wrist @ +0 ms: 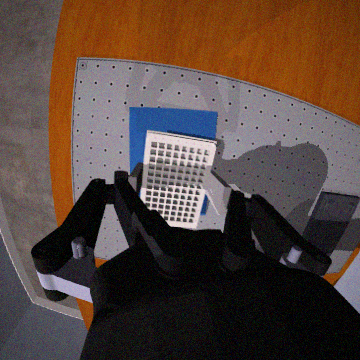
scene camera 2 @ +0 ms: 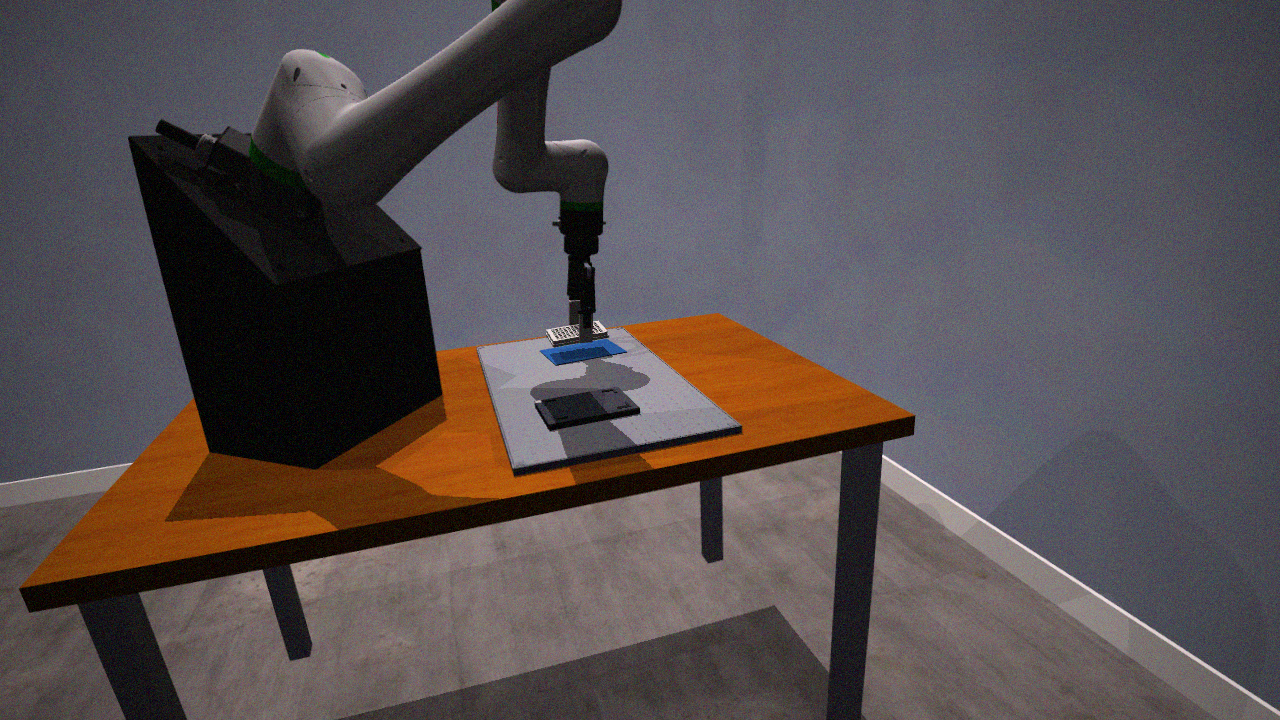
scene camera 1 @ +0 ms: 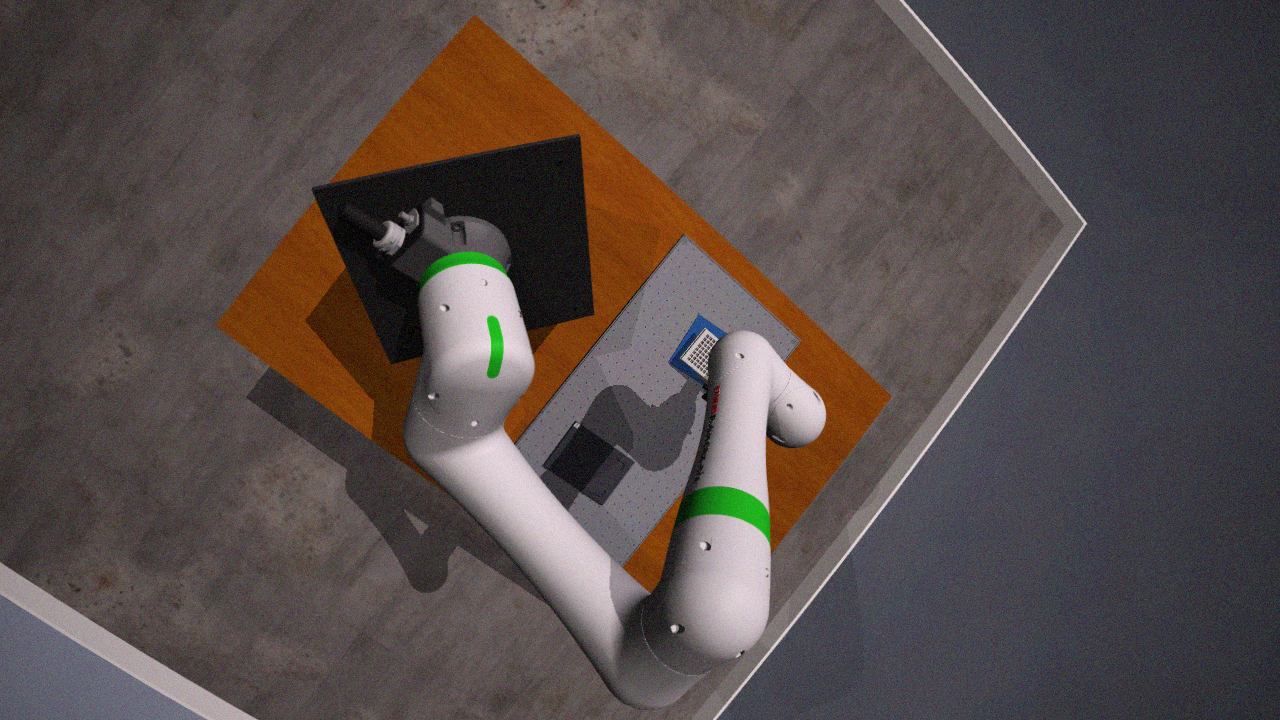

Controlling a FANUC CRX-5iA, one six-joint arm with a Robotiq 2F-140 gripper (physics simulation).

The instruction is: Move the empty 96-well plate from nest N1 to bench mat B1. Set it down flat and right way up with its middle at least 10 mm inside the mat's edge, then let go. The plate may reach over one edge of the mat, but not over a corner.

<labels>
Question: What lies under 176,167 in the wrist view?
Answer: A white 96-well plate.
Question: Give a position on a white 96-well plate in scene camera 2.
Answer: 567,335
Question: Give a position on a blue mat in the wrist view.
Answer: At 200,123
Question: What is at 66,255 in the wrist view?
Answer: The gripper.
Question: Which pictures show the white 96-well plate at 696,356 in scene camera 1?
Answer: The wrist view, scene camera 2 and scene camera 1: all of them.
</labels>
